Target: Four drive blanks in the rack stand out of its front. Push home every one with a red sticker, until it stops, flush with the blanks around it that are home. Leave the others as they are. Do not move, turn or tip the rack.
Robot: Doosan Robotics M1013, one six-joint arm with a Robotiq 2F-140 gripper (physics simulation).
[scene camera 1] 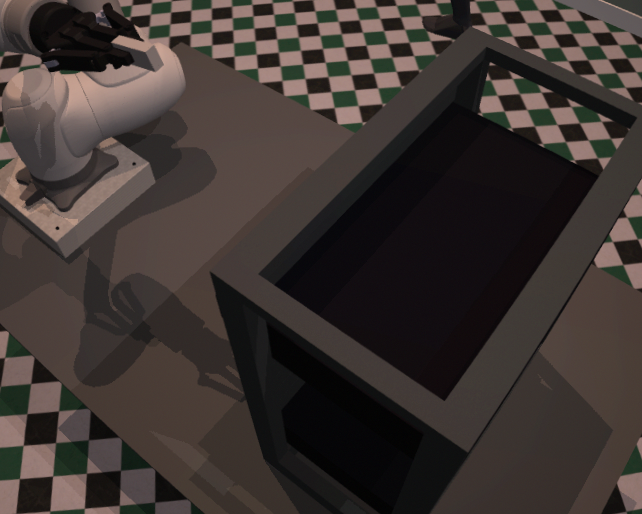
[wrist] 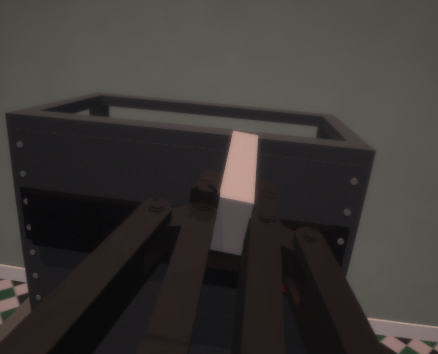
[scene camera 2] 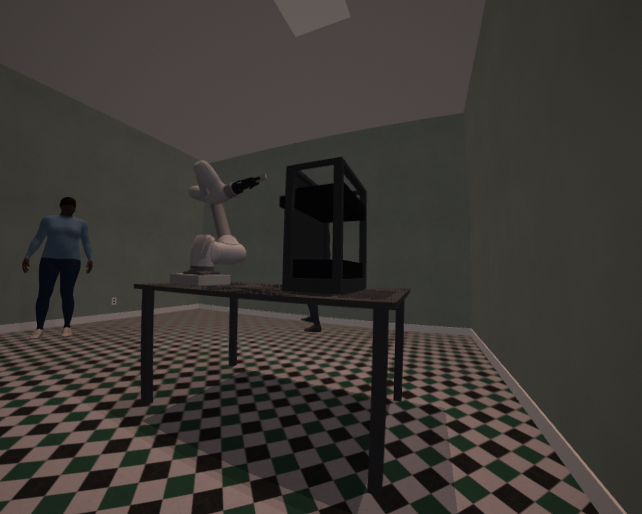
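The dark rack (scene camera 1: 351,160) (scene camera 2: 338,230) (wrist: 115,155) stands upright on the table, its front facing the arm. My gripper (scene camera 1: 140,52) (scene camera 2: 262,177) (wrist: 240,155) is shut, its pale block-like tip pointing at the rack's front from a distance, apart from it. In the wrist view it overlaps the upper front panel. A dark blank (scene camera 2: 282,201) stands out of the rack's front in scene camera 2. A small red sticker (wrist: 283,288) shows between the finger links in the wrist view. The fingers hide most of the blanks, and their stickers cannot be told apart.
The arm's pale base (scene camera 1: 107,198) (scene camera 2: 182,278) stands on the table (scene camera 1: 257,133) (scene camera 2: 257,292) in front of the rack. The rack's front has rivets along both sides. A person in blue (scene camera 2: 61,235) stands at the left, and another person's legs (scene camera 2: 314,315) show behind the table.
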